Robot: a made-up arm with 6 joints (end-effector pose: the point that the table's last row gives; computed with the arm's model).
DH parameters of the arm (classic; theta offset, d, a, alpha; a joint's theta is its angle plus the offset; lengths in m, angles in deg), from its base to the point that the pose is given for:
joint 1: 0 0.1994 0 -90
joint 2: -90 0 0.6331 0
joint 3: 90 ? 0 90
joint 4: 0 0.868 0 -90
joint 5: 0 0 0 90
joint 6: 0 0.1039 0 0
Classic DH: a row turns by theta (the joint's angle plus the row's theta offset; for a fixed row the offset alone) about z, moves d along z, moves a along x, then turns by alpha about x.
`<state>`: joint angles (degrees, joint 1 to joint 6).
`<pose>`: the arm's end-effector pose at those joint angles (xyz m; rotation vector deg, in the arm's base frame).
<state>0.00 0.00 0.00 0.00 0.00 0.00</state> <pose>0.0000 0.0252 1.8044 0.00 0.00 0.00</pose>
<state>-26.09 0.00 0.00 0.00 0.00 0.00</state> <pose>0.0111 0.0226 1.8044 0.00 0.00 -26.09</pose>
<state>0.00 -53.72 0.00 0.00 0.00 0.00</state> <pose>-1.2938 0.0252 1.1491 0.00 -53.72 0.00</pose>
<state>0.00 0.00 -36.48 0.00 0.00 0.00</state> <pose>-0.5778 0.0252 1.6140 0.00 -36.48 0.00</pose>
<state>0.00 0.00 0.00 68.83 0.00 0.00</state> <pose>0.0000 0.0252 1.8044 0.00 0.00 68.83</pose>
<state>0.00 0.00 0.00 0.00 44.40 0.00</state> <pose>0.0727 0.0252 1.7747 0.00 44.40 0.00</pose>
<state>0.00 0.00 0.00 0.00 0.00 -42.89</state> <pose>0.0000 0.0252 1.8044 0.00 0.00 -42.89</pose>
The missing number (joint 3, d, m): 0.0252
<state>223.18 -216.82 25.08 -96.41 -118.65 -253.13</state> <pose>-0.3116 -0.4512 -1.1106 59.31 28.86 53.09</pose>
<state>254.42 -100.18 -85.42 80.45 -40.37 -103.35</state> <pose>0.0999 0.5116 -0.8540 -97.69 -107.13 37.30</pose>
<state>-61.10 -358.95 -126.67 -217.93 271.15 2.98</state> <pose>-0.3931 0.6321 0.3923 -61.91 -15.55 123.26</pose>
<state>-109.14 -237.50 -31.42 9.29 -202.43 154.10</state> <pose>-0.3980 -1.2433 -0.1944 -87.63 69.79 20.70</pose>
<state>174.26 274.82 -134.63 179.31 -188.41 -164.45</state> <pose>0.1261 -0.0382 -0.3255 -45.29 8.94 -163.54</pose>
